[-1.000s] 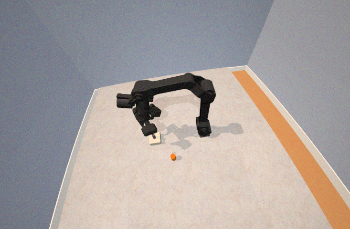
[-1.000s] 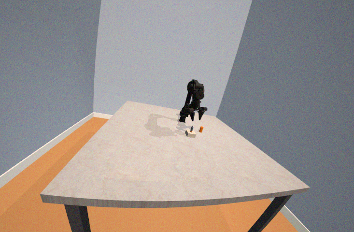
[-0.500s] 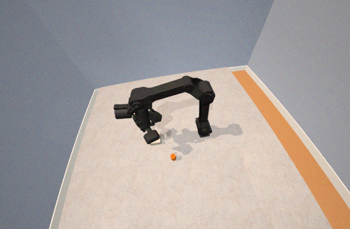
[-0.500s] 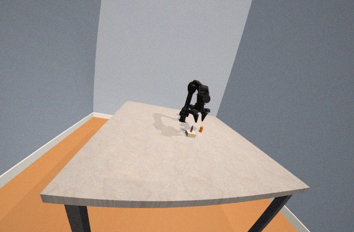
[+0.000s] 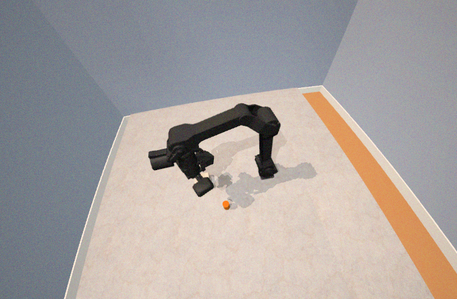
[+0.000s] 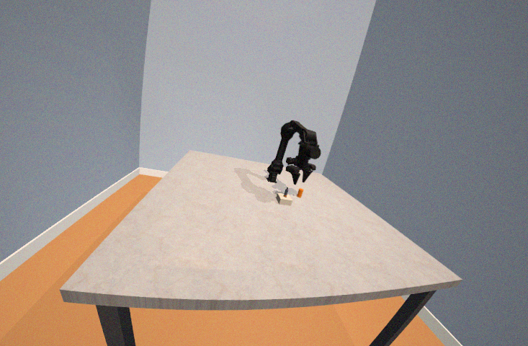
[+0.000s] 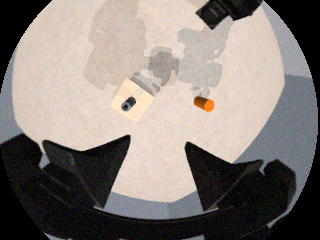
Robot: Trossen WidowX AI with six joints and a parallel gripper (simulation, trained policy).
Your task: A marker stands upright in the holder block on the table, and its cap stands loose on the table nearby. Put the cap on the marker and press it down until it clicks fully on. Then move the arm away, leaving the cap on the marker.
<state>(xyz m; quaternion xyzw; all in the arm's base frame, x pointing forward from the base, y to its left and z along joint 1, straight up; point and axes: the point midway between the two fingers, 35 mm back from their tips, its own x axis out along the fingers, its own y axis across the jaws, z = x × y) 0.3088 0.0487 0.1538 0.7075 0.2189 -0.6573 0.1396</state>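
The orange cap is 100 mm behind my gripper tip, 90 mm below it and 80 mm to the left of it. Also, from my gripper tip: cream sliver (90 mm below, 60 mm to the right); then cream holder block (100 mm below, 60 mm to the right).
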